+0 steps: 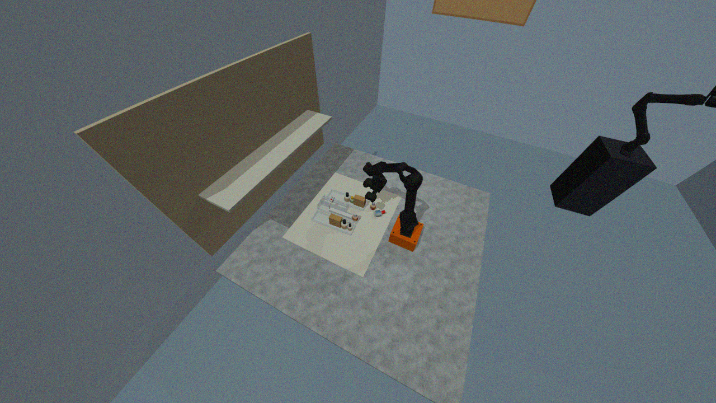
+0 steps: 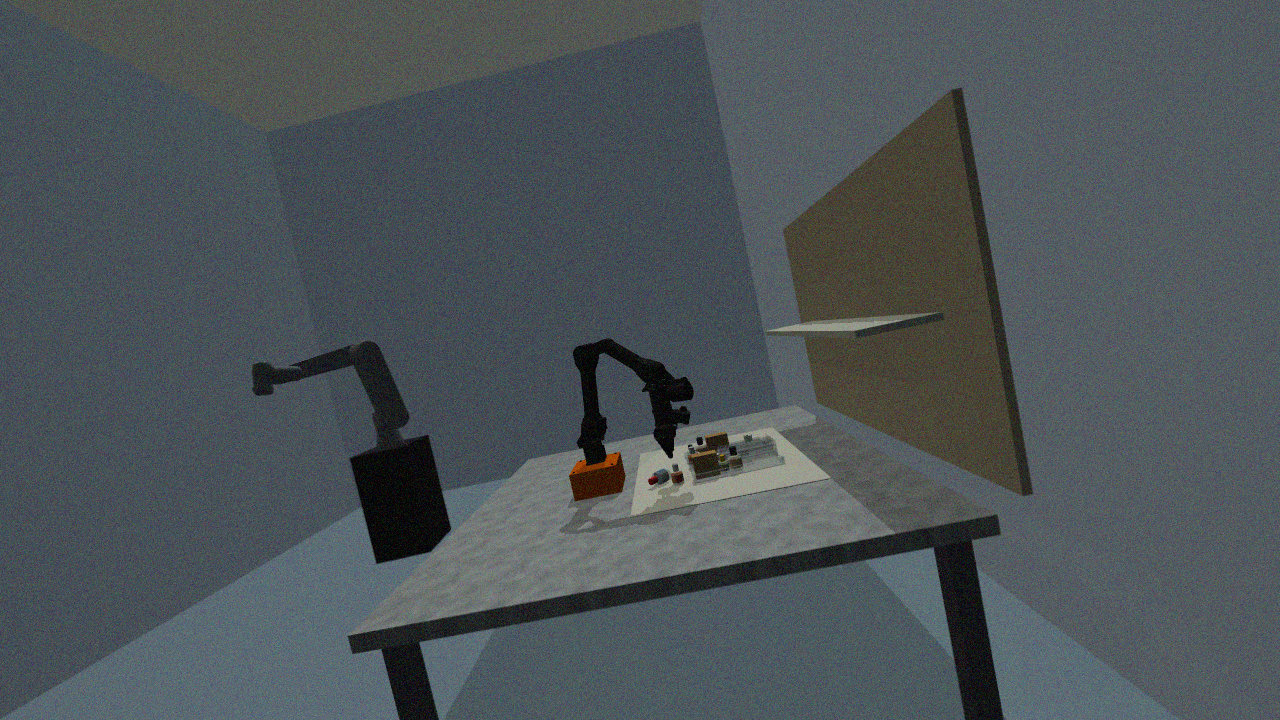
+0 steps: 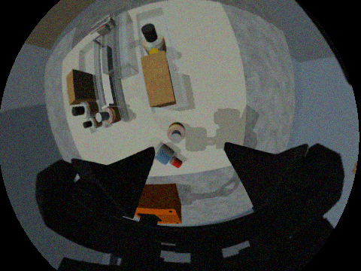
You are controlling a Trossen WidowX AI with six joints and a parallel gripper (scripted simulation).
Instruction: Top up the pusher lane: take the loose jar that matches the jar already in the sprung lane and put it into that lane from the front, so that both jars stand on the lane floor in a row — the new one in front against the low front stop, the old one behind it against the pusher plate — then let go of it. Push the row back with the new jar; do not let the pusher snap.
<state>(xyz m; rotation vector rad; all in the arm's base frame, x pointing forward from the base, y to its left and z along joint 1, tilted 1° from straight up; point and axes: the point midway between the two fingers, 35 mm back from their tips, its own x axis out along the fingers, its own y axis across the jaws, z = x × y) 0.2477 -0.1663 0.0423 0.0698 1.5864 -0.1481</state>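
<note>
Right now the pusher plate is 180 mm ahead of my gripper tip, 120 mm to the left of it and 50 mm below it. Also, from my gripper tip: clear lane (220 mm ahead, 120 mm to the left, 80 mm below).
</note>
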